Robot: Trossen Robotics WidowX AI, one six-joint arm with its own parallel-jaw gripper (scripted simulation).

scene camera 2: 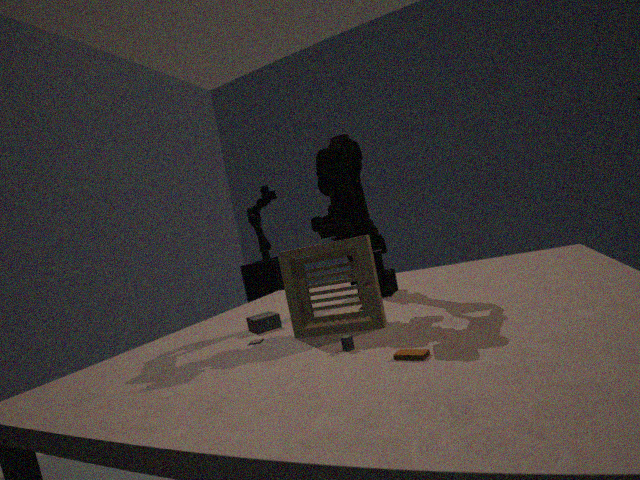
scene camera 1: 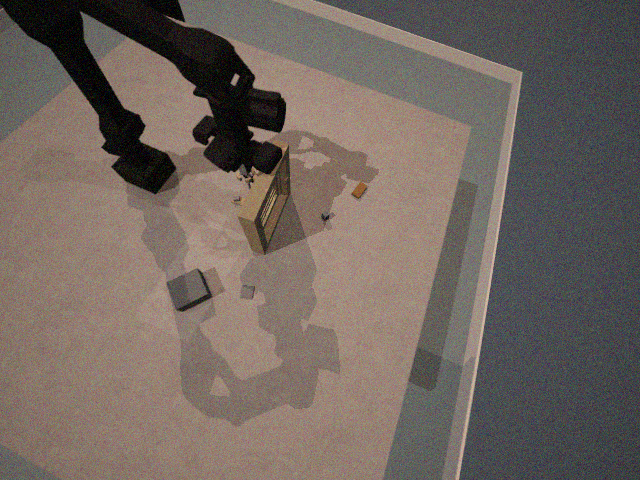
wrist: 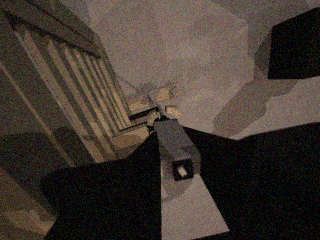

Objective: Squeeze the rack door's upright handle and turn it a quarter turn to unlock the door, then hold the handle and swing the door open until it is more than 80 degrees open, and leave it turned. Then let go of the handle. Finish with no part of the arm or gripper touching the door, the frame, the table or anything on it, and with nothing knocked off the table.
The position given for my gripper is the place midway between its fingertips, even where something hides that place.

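There is my gripper [scene camera 1: 244, 168] [scene camera 2: 355, 263] [wrist: 169, 133], which the wrist view shows along with scene camera 1 and scene camera 2. A slatted door [scene camera 2: 354, 277] is in the scene as well, and so is a grey box [scene camera 1: 190, 289].
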